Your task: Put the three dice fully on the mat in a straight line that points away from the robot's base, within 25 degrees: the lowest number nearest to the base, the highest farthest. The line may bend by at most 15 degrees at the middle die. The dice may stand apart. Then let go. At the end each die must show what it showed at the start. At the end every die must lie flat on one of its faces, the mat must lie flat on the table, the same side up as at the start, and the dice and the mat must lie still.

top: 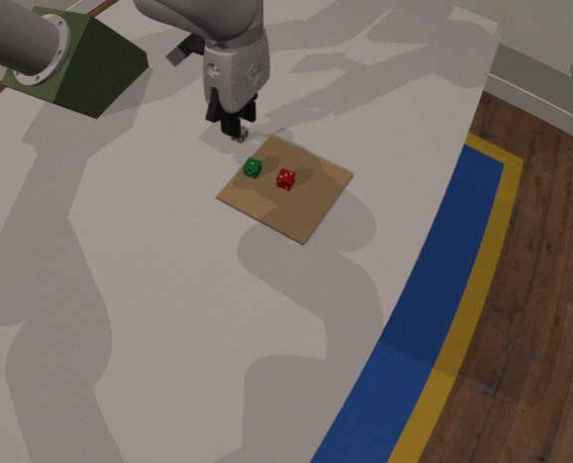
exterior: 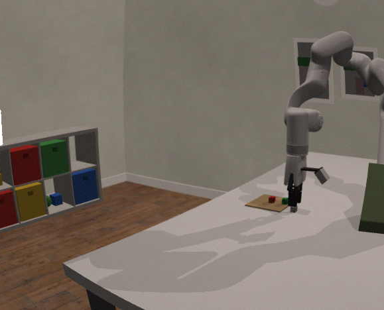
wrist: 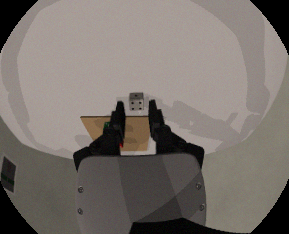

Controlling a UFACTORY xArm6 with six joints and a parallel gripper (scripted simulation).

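Now: hand 4 cm above the white die. Also, from my hand: red die (10 cm ahead, 6 cm to the right, 3 cm below); then tan mat (10 cm ahead, 6 cm to the right, 4 cm below); then green die (5 cm ahead, 6 cm to the right, 3 cm below).
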